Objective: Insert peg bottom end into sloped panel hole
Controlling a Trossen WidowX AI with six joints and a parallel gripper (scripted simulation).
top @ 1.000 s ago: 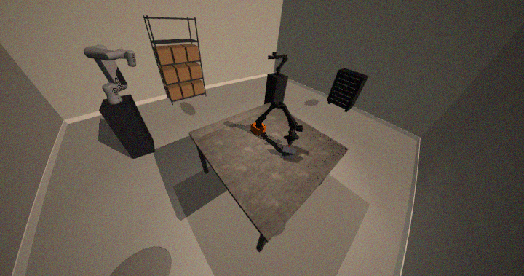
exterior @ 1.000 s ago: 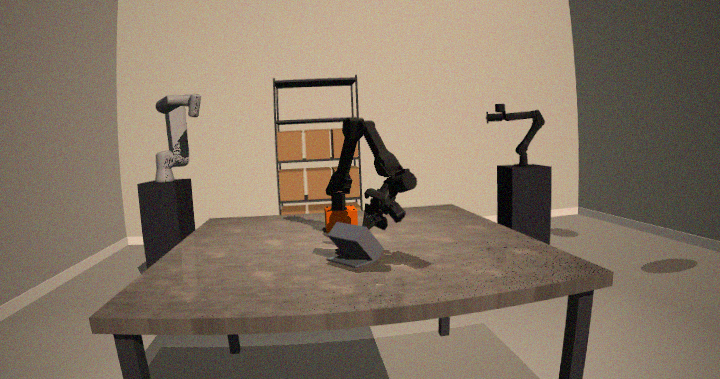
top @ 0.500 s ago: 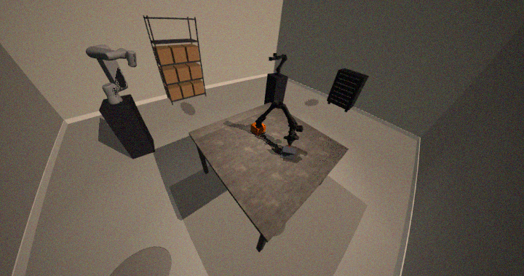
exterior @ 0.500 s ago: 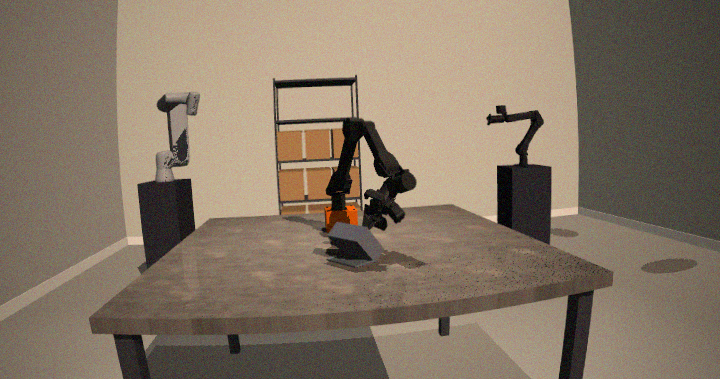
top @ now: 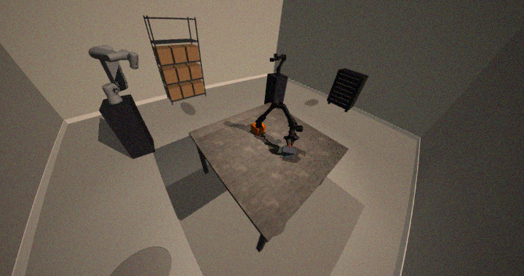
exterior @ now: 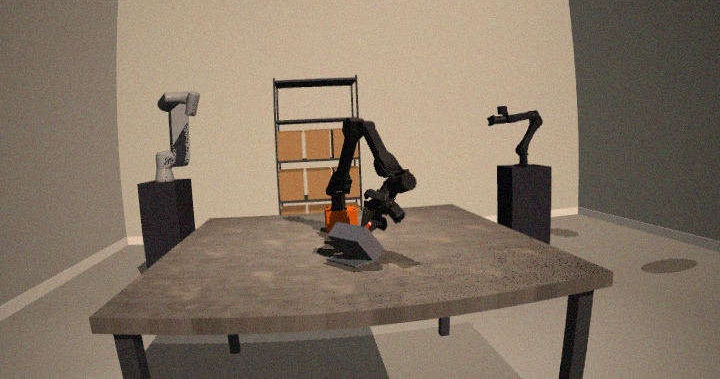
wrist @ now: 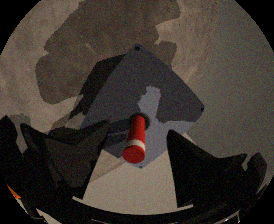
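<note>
The red round peg is 1 cm behind my gripper tip, 1 cm to the left of it and 1 cm above it. From my gripper tip the other things lie so: grey sloped panel: 2 cm ahead, 2 cm to the right, 3 cm below.
</note>
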